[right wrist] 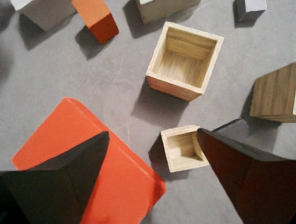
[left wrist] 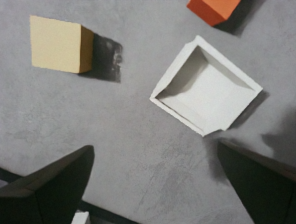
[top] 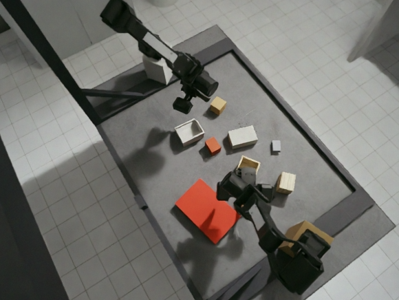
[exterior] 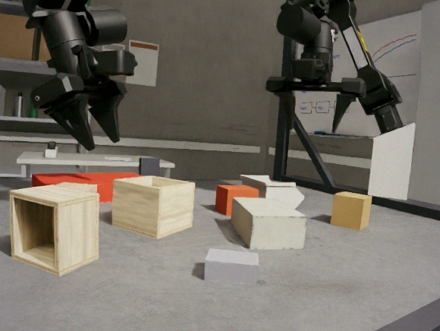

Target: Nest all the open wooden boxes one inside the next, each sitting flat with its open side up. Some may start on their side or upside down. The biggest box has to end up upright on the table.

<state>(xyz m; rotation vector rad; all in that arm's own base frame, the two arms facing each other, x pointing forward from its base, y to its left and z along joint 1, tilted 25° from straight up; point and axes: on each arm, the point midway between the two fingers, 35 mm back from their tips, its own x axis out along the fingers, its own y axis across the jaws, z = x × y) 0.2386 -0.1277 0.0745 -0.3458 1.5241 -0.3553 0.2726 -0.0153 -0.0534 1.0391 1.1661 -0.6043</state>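
Now: right hand 180 mm short of the medium wooden box, 60 mm to the left of it and 100 mm above it. Round my right hand: dark block: 90 mm ahead, 70 mm to the right, 120 mm below; then small wooden box: 20 mm ahead, 30 mm to the right, 120 mm below; then large wooden box: 90 mm ahead, 60 mm to the left, 110 mm below.
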